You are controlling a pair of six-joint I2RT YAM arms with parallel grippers.
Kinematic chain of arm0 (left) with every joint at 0, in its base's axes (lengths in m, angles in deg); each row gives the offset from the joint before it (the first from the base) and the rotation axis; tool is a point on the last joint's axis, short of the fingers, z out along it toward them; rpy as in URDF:
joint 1: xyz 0 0 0.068 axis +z
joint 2: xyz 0.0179 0.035 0.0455 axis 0.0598 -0.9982 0
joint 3: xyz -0.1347 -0.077 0.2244 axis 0.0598 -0.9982 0
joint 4: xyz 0.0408 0.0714 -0.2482 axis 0.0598 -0.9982 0
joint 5: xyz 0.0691 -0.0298 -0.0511 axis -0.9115 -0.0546 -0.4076
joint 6: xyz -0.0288 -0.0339 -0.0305 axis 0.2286 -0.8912 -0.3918
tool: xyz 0 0 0 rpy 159.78 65.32 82.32
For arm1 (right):
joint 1: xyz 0 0 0.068 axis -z
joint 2: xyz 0.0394 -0.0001 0.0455 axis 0.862 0.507 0
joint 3: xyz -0.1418 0.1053 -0.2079 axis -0.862 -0.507 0
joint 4: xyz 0.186 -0.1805 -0.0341 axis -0.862 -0.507 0
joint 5: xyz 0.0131 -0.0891 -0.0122 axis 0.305 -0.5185 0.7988
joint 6: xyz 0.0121 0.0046 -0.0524 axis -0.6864 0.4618 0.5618
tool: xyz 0 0 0 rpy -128.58 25.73 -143.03
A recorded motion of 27 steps. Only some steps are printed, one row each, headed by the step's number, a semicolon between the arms.
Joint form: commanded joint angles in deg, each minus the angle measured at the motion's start. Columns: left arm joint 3, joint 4, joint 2, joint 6, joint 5, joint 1; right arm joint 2, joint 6, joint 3, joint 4, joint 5, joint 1.
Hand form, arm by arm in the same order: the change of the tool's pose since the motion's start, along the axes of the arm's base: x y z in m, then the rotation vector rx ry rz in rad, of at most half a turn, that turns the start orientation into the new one. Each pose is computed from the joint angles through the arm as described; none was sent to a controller.
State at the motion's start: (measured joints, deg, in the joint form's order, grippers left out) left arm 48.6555 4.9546 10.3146 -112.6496 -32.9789 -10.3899; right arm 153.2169 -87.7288 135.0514 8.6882 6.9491 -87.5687
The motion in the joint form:
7: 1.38 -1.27 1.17 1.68 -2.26 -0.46; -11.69 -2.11 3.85 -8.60 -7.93 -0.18
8: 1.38 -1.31 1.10 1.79 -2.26 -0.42; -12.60 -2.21 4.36 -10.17 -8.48 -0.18
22: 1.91 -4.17 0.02 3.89 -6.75 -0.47; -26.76 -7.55 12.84 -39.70 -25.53 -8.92
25: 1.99 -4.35 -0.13 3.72 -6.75 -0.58; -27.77 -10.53 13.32 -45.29 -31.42 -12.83
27: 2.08 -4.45 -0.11 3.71 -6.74 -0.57; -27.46 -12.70 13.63 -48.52 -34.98 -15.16
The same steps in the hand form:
7: 0.0004 -0.0003 0.0092 0.0213 -0.0402 0.0308; -0.0179 -0.0134 0.0779 -0.0116 -0.1263 -0.1211
8: 0.0005 -0.0002 0.0090 0.0232 -0.0395 0.0314; -0.0206 -0.0152 0.0837 -0.0179 -0.1261 -0.1292
22: 0.0047 0.0016 0.0037 0.0665 -0.0015 0.1061; -0.1049 -0.0257 0.1622 -0.2164 -0.0949 -0.2443
25: 0.0050 0.0012 0.0034 0.0649 0.0045 0.1042; -0.1232 -0.0220 0.1621 -0.2992 -0.0722 -0.2764
27: 0.0050 0.0012 0.0038 0.0647 0.0044 0.1042; -0.1313 -0.0183 0.1589 -0.3577 -0.0542 -0.2984

